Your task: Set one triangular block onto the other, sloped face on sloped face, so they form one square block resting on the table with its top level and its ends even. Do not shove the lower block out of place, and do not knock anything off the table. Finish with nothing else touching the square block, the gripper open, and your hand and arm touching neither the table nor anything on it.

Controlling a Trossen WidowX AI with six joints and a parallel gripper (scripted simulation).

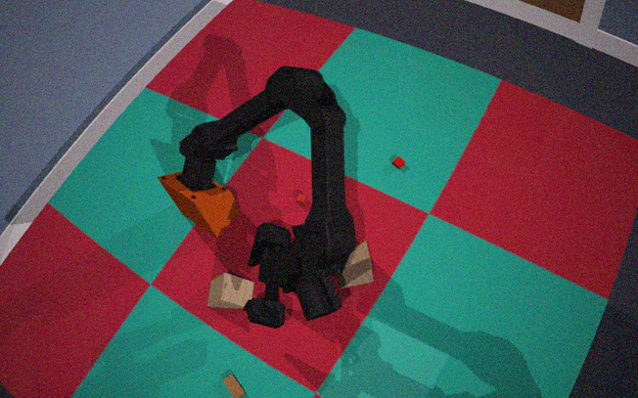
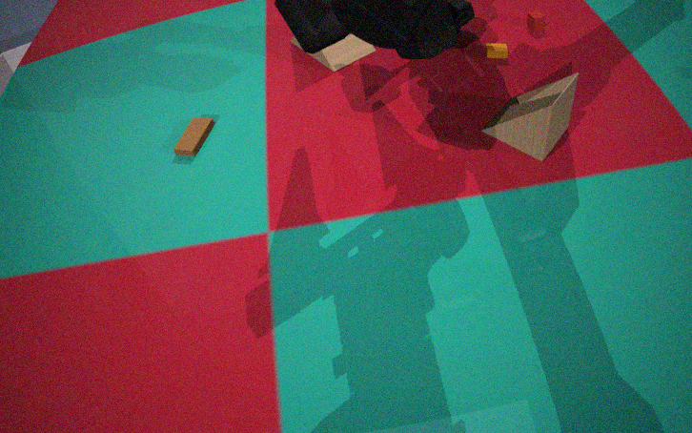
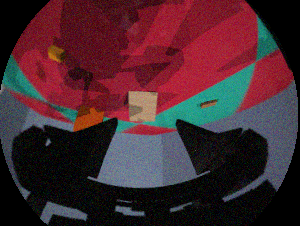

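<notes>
Now: the yellowish piece 10 mm behind my gripper tip, 160 mm to the left of it and 60 mm below it. Also, from my gripper tip: flat tan piece: 90 mm ahead, 160 mm to the right, 60 mm below.
</notes>
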